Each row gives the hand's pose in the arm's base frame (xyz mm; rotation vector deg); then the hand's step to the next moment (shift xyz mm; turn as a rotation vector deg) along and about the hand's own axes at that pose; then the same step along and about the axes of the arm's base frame.
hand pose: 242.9 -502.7 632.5 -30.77 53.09 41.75
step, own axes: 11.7 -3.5 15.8 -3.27 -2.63 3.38
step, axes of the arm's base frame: 15.5 12.5 -1.7 2.45 -0.42 4.78
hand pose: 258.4 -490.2 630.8 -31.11 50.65 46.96
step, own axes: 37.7 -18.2 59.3 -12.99 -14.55 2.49
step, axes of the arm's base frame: 55.8 46.4 1.7 8.04 -11.83 13.49
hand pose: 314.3 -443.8 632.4 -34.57 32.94 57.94
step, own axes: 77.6 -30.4 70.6 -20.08 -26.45 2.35
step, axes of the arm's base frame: 70.7 83.2 1.9 15.74 -20.92 20.57
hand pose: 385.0 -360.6 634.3 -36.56 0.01 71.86
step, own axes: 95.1 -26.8 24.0 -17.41 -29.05 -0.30
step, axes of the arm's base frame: 47.3 90.0 -0.3 19.82 -20.18 18.64
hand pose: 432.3 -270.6 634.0 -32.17 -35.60 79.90
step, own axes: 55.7 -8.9 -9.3 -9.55 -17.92 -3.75
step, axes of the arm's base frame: 16.7 54.6 3.3 14.78 -11.26 9.01
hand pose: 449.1 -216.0 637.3 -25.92 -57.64 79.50
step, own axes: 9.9 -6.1 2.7 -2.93 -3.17 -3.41
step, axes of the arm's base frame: 0.3 7.4 9.4 4.95 -2.38 -0.27
